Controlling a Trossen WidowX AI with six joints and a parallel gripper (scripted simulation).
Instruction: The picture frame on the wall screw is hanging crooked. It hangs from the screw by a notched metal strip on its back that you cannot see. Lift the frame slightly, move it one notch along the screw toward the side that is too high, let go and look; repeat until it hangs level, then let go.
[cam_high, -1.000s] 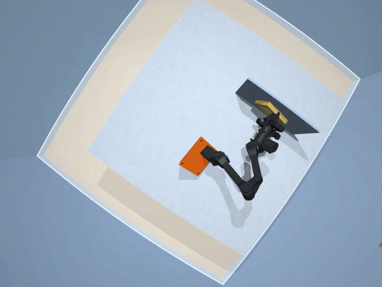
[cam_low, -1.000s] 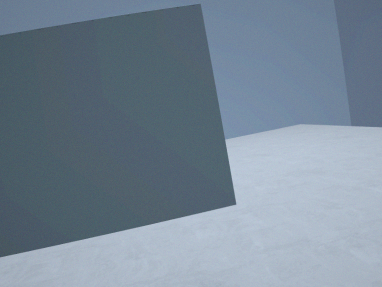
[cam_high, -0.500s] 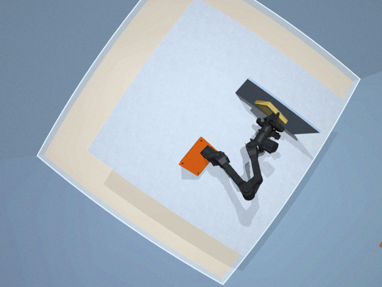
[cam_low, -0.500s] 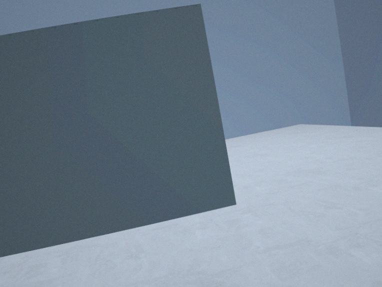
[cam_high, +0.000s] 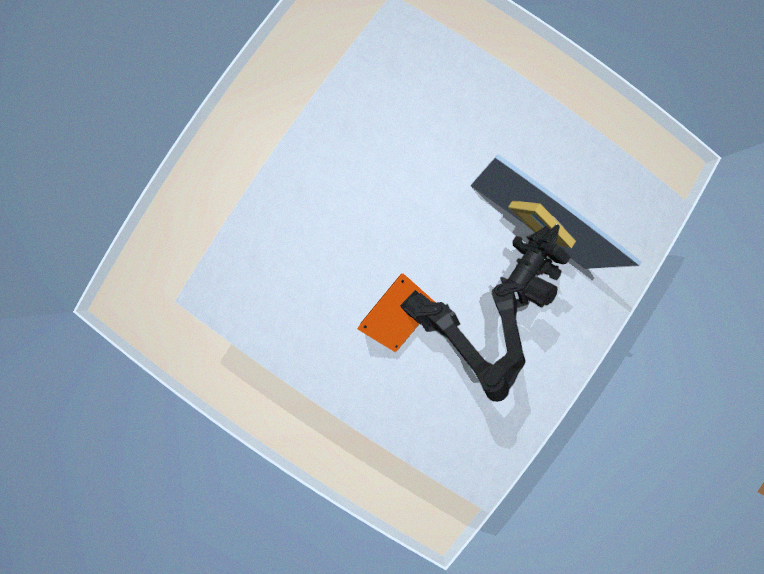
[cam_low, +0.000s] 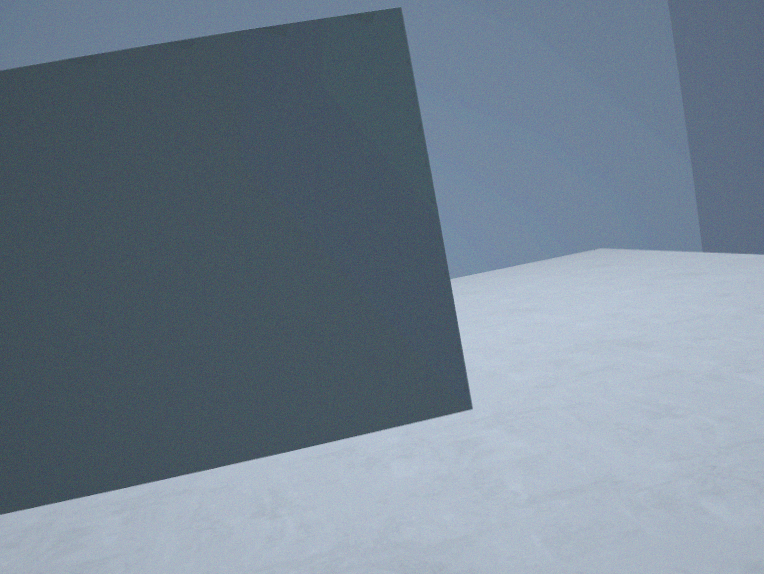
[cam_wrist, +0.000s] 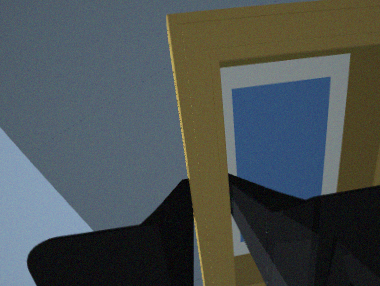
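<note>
My gripper tip is 2 cm to the right of the picture frame and 5 cm above it. Also, from my gripper tip: grey wall panel 1 cm ahead, 1 cm to the left, 6 cm below.
</note>
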